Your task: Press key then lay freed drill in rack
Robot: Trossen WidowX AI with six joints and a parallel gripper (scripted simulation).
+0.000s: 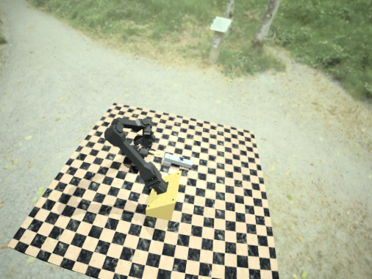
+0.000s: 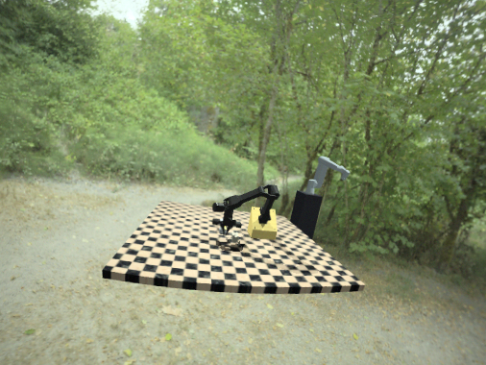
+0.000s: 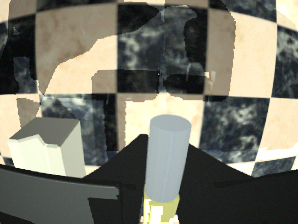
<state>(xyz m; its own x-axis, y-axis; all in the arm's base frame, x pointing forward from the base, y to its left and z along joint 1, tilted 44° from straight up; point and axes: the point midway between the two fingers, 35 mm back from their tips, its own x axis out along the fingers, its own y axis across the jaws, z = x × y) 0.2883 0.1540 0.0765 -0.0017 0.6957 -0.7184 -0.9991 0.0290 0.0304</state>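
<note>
My gripper tip is now 7 cm past the grey rack, 4 cm to the left of it and 2 cm above it. Also, from my gripper tip: blue key 23 cm to the right, 1 cm behind, 1 cm above; yellow drill 4 cm to the right, 3 cm above; grey block 20 cm to the right, 1 cm behind.
</note>
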